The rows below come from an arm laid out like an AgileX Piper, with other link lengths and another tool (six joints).
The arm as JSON. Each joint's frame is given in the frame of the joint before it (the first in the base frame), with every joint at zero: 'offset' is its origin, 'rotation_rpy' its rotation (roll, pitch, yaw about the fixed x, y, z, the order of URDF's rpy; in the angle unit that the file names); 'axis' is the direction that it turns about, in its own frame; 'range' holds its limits. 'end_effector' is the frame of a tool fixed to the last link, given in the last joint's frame.
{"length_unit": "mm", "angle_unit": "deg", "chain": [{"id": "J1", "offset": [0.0, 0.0, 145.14], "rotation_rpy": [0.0, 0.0, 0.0], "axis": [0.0, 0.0, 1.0], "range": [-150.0, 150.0]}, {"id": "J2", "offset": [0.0, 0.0, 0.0], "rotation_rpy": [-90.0, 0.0, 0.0], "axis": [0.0, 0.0, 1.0], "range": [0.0, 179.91]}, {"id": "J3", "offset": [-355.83, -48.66, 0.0], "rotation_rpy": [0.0, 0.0, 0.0], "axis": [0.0, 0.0, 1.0], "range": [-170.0, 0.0]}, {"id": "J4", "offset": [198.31, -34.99, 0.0], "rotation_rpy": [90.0, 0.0, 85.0], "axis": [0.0, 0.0, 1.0], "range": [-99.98, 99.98]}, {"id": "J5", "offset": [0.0, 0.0, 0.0], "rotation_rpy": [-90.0, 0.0, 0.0], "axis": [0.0, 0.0, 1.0], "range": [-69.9, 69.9]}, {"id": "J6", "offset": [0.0, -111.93, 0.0], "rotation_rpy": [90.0, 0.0, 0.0], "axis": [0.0, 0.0, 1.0], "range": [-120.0, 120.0]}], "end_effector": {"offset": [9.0, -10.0, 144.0], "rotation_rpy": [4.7, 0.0, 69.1]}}
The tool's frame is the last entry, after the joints.
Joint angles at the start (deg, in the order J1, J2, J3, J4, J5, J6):
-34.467, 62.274, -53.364, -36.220, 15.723, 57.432
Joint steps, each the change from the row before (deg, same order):
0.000, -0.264, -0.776, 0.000, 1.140, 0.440
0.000, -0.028, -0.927, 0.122, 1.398, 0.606
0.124, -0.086, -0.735, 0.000, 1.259, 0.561
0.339, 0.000, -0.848, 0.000, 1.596, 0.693
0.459, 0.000, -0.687, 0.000, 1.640, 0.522
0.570, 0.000, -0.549, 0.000, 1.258, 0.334
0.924, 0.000, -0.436, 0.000, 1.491, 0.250
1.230, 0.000, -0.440, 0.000, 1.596, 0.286
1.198, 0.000, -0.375, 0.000, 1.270, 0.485
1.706, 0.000, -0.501, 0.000, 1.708, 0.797
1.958, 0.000, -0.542, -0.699, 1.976, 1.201
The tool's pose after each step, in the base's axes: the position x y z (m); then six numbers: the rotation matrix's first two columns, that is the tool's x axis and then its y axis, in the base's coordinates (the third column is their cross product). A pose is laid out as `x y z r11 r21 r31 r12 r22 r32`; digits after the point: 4 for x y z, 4 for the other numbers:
0.2312 -0.2187 0.4062 0.7006 0.7134 -0.0165 0.2672 -0.2408 0.9331
0.2283 -0.2206 0.4087 0.7130 0.7012 -0.0054 0.2577 -0.2549 0.9320
0.2258 -0.2216 0.4105 0.7224 0.6914 0.0030 0.2507 -0.2659 0.9308
0.2235 -0.2224 0.4116 0.7321 0.6811 0.0127 0.2450 -0.2807 0.9280
0.2213 -0.2225 0.4114 0.7399 0.6724 0.0188 0.2444 -0.2948 0.9238
0.2204 -0.2218 0.4114 0.7432 0.6687 0.0224 0.2454 -0.3036 0.9206
0.2201 -0.2198 0.4098 0.7438 0.6680 0.0233 0.2526 -0.3132 0.9155
0.2205 -0.2167 0.4079 0.7417 0.6703 0.0242 0.2619 -0.3227 0.9096
0.2217 -0.2133 0.4066 0.7385 0.6736 0.0292 0.2669 -0.3318 0.9048
0.2235 -0.2084 0.4048 0.7337 0.6784 0.0380 0.2726 -0.3451 0.8981
0.2245 -0.2039 0.4035 0.7304 0.6818 0.0407 0.2810 -0.3543 0.8919

